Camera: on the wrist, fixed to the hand. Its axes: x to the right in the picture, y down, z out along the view.
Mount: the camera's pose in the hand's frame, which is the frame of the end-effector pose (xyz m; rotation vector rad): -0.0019 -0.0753 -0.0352 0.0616 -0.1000 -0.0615
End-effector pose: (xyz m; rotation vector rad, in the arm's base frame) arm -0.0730 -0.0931 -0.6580 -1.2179 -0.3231 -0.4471
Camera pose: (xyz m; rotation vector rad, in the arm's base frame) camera -0.1118 -0.1470 -0.6080 -1.1748 -0.4578 -0.4271
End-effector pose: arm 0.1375 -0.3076 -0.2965 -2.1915 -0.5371 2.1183
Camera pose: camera 0.1558 -0.2302 -0.2721 -2.0194 -0.5305 2.1911
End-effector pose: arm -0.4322 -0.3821 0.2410 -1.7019 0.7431 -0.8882
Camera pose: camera -0.4586 -0.3773 0.3197 -1.7090 0.5936 -0.8530
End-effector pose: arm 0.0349 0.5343 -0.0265 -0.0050 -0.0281 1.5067
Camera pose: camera 0.1107 0.5281 -0.0602 0.1197 -0.0616 1.4448
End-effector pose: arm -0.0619 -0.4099 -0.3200 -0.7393 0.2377 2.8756
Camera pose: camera -0.0292 -0.3436 -0.3580 -0.5798 0.2840 2.8233
